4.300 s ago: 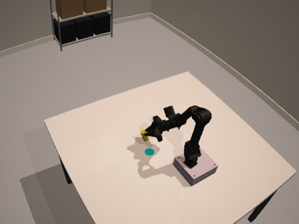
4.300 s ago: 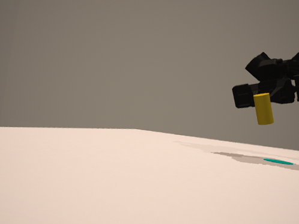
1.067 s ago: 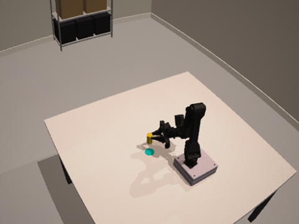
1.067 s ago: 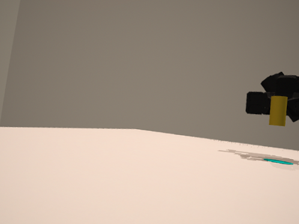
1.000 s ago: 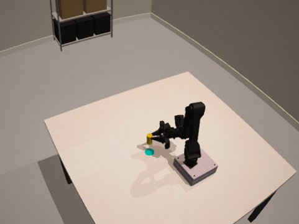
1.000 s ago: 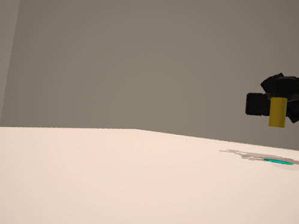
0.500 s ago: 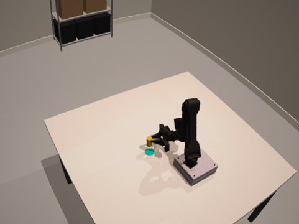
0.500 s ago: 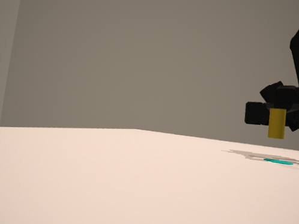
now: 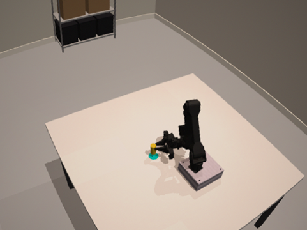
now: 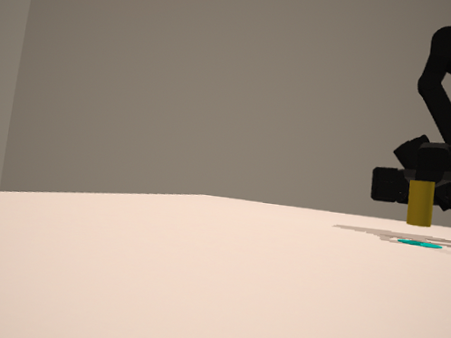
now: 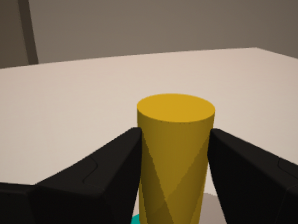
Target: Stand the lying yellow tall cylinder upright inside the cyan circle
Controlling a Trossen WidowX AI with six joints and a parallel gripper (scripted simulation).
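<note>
Now: gripper tip 8 cm above the cyan circle. The rest, counted from my gripper tip: yellow tall cylinder (2 cm below).
</note>
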